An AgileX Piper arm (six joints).
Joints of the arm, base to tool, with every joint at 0 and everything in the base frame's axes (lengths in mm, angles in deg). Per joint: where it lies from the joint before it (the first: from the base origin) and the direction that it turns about. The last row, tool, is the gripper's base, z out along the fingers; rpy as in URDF.
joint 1: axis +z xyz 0 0 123
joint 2: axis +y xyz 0 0 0
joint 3: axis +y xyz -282.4 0 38.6
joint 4: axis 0.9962 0 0.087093 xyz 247.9 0 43.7
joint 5: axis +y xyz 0 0 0
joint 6: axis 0.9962 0 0.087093 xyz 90.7 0 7.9
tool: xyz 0 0 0 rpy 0 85.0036 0
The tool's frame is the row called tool.
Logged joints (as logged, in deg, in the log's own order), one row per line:
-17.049 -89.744 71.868 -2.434 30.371 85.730
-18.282 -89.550 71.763 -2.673 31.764 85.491
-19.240 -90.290 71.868 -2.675 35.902 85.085
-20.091 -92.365 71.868 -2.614 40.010 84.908
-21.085 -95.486 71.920 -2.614 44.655 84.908
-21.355 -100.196 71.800 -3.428 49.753 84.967
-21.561 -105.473 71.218 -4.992 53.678 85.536
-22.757 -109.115 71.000 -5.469 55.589 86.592
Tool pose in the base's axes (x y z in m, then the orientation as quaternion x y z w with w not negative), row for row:
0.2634 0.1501 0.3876 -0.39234 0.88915 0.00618 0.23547
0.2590 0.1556 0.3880 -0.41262 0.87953 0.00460 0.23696
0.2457 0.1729 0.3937 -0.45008 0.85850 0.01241 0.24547
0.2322 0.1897 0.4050 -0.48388 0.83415 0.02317 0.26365
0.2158 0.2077 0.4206 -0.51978 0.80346 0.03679 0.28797
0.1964 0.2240 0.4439 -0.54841 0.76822 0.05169 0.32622
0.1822 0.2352 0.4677 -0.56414 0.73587 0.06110 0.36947
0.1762 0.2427 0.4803 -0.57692 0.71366 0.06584 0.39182
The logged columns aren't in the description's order. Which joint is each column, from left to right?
Columns, left to right: joint 6, joint 3, joint 5, joint 4, joint 1, joint 2.
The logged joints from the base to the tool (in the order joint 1, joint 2, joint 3, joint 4, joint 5, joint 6), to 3 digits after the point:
30.371 85.730 -89.744 -2.434 71.868 -17.049
31.764 85.491 -89.550 -2.673 71.763 -18.282
35.902 85.085 -90.290 -2.675 71.868 -19.240
40.010 84.908 -92.365 -2.614 71.868 -20.091
44.655 84.908 -95.486 -2.614 71.920 -21.085
49.753 84.967 -100.196 -3.428 71.800 -21.355
53.678 85.536 -105.473 -4.992 71.218 -21.561
55.589 86.592 -109.115 -5.469 71.000 -22.757

